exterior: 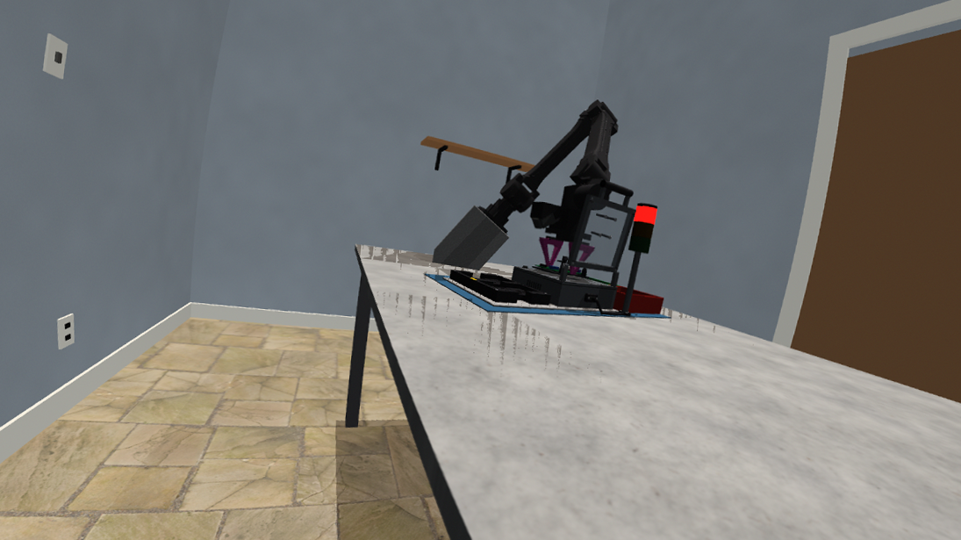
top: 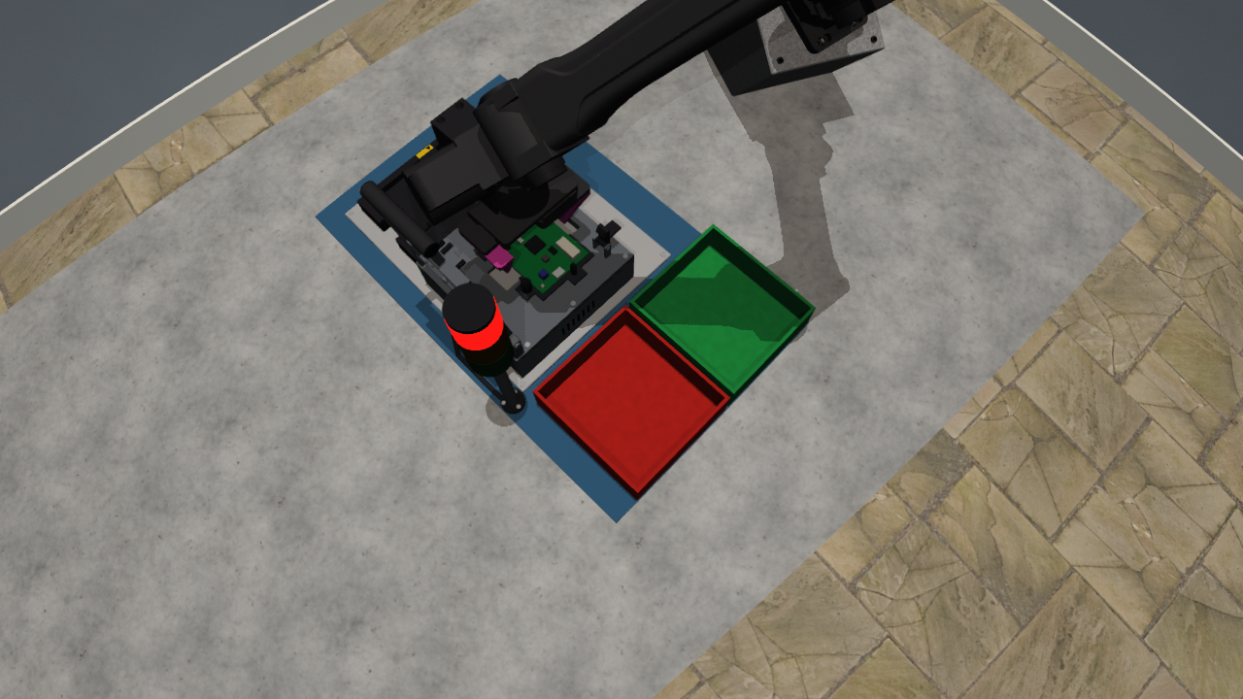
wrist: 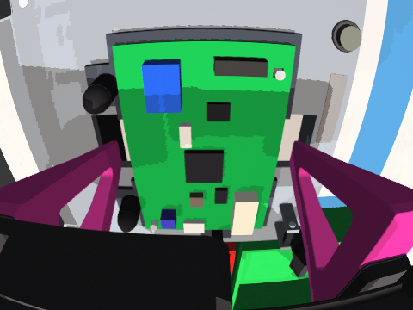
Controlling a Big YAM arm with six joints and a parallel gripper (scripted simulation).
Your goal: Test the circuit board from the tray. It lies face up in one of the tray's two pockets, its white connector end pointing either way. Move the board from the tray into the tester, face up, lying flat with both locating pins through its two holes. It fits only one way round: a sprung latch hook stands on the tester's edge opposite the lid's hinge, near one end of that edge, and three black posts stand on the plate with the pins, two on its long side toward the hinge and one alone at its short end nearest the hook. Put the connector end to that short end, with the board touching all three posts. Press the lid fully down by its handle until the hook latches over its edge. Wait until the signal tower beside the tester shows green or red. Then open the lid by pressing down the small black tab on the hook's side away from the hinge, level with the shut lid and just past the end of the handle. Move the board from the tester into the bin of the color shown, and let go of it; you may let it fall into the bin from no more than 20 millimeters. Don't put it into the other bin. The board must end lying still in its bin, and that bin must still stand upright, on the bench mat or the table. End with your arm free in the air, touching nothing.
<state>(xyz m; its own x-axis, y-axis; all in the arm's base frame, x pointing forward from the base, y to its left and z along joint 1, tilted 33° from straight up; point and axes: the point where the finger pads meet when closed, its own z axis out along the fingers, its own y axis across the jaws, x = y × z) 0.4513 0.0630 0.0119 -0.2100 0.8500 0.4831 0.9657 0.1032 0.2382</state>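
My hand is right at the green circuit board. From my hand the other things lie so: clear lid: 11 cm ahead, 2 cm to the left, 11 cm above; then tester plate: 1 cm to the left, 1 cm below; then latch hook: 7 cm behind, 4 cm to the left, 1 cm above.
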